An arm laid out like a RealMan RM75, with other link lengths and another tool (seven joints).
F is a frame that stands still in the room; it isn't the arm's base.
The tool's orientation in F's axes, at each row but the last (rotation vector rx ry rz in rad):
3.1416 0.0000 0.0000
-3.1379 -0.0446 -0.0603
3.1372 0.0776 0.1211
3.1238 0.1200 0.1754
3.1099 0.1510 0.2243
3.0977 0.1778 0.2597
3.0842 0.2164 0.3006
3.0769 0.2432 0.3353
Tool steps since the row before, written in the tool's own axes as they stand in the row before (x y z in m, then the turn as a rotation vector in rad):
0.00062 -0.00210 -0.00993 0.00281 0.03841 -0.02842
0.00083 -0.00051 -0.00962 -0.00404 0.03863 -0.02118
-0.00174 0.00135 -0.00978 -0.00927 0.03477 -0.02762
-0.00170 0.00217 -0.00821 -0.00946 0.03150 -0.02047
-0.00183 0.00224 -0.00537 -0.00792 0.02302 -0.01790
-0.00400 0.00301 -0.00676 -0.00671 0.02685 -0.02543
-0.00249 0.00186 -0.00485 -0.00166 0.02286 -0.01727
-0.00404 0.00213 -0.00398 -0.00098 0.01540 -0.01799
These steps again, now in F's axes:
0.00062 0.00210 0.00993 0.00281 -0.03841 0.02842
0.00045 0.00050 0.00965 -0.00375 -0.03880 0.02092
-0.00242 -0.00144 0.00962 -0.00964 -0.03521 0.02693
-0.00244 -0.00224 0.00800 -0.00928 -0.03201 0.01975
-0.00236 -0.00234 0.00511 -0.00820 -0.02345 0.01720
-0.00472 -0.00333 0.00612 -0.00785 -0.02698 0.02497
-0.00311 -0.00209 0.00437 -0.00189 -0.02249 0.01773
-0.00444 -0.00267 0.00315 -0.00252 -0.01500 0.01818

